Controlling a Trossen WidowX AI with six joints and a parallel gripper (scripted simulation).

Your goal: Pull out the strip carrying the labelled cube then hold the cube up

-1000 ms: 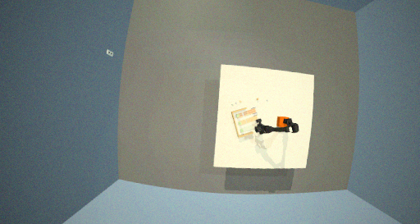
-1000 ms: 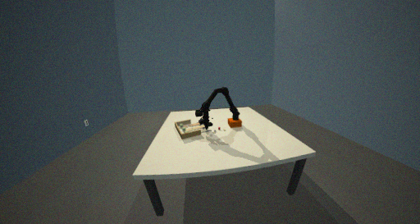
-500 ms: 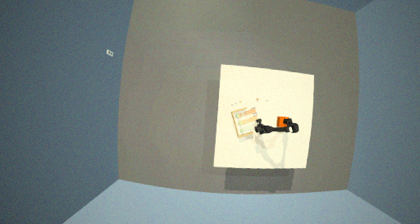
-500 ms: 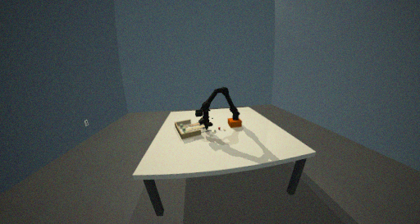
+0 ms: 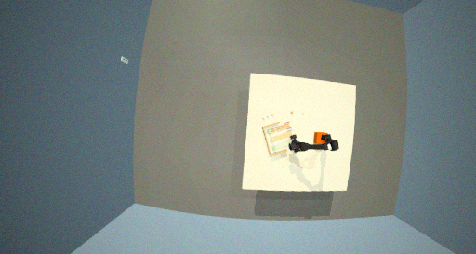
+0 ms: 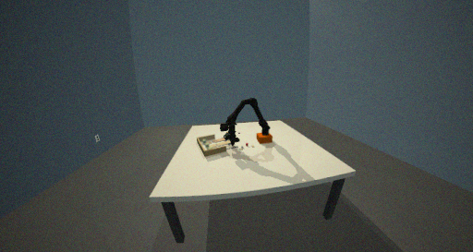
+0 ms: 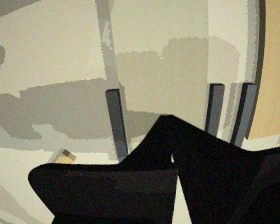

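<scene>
My gripper tip is 130 mm past the red cube, 10 mm to the left of it and 10 mm below it. The rest, counted from my gripper tip: strip: 90 mm ahead, 50 mm to the left.
</scene>
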